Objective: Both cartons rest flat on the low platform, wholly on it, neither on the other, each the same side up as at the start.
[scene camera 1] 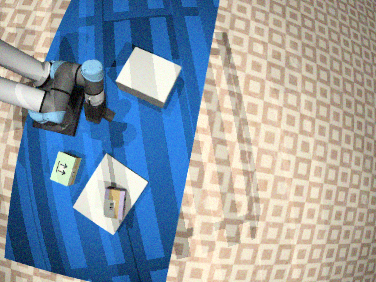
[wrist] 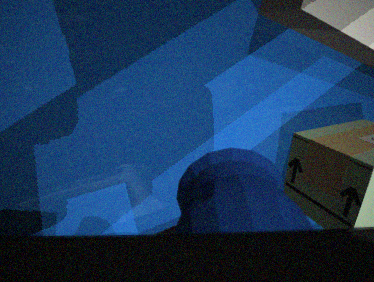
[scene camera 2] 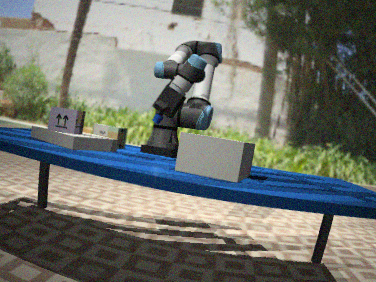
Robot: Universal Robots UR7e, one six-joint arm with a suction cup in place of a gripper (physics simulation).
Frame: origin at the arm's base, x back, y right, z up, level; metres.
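Seen in the pictures: hand, its tool point: (wrist: 230, 196) (scene camera 2: 155, 122); arm's base, origin of its link: (scene camera 2: 162, 147).
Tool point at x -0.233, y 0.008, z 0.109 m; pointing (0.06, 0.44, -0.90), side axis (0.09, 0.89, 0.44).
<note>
Offsets run from my tool point to a thing's top centre. Level surfaces: height alone.
The purple carton @(dx -0.130, dy +0.344, dz +0.000 m) (scene camera 1: 115, 202) (scene camera 2: 64, 120) sits on the low white platform @(dx -0.090, dy +0.326, dz -0.093 m) (scene camera 1: 93, 192) (scene camera 2: 75, 141), its taped, labelled face up and its side arrows pointing up. The green carton @(dx +0.144, dy +0.238, dz -0.046 m) (scene camera 1: 64, 169) (scene camera 2: 111, 134) (wrist: 330, 175) rests on the blue table beside the platform, apart from it, on the robot base's side. It lies on its side: an arrow-marked face looks up and its taped face looks toward the platform. My suction gripper (scene camera 2: 157, 119) (wrist: 240, 192) is open, with nothing on the cup. It hangs above the table near the base, away from both cartons.
A taller white block @(dx -0.185, dy -0.266, dz -0.021 m) (scene camera 1: 149, 75) (scene camera 2: 215, 156) stands on the blue table @(dz -0.141 m) (scene camera 1: 155, 150) (scene camera 2: 300, 187), on the far side of the arm from the platform. The robot's dark base (scene camera 1: 55, 127) (scene camera 2: 159, 150) stands at the table's edge.
</note>
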